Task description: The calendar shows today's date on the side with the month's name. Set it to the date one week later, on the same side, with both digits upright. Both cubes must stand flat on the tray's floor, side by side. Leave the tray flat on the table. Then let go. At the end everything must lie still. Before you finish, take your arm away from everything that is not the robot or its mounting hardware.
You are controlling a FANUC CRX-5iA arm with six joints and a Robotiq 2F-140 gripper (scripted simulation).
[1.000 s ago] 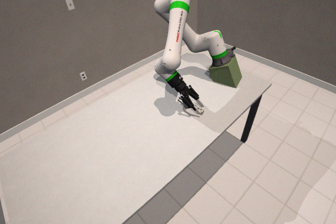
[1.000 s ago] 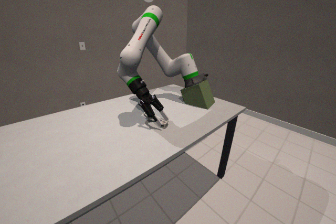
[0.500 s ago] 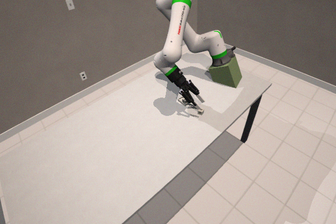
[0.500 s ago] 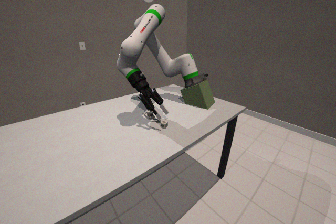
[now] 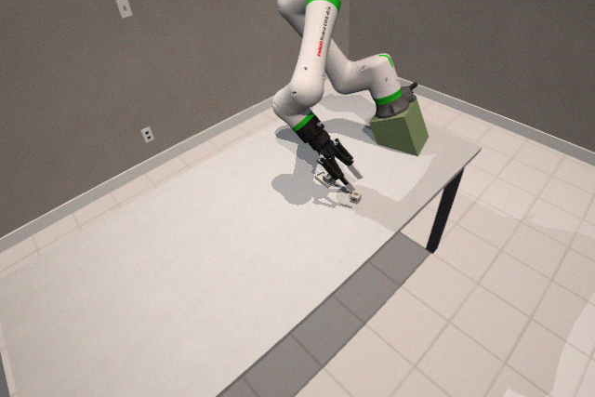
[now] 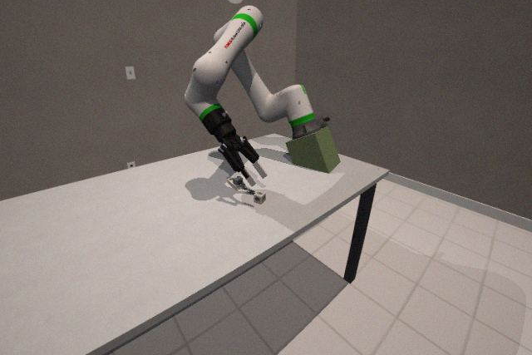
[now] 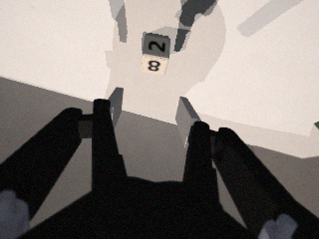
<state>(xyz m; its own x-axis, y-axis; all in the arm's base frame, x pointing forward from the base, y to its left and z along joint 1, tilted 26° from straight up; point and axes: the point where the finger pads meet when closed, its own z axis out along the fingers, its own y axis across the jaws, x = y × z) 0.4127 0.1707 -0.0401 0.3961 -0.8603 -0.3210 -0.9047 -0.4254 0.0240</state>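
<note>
Right now my hand is 9 cm above the white calendar cube, 2 cm to the right of it and 1 cm past it.
</note>
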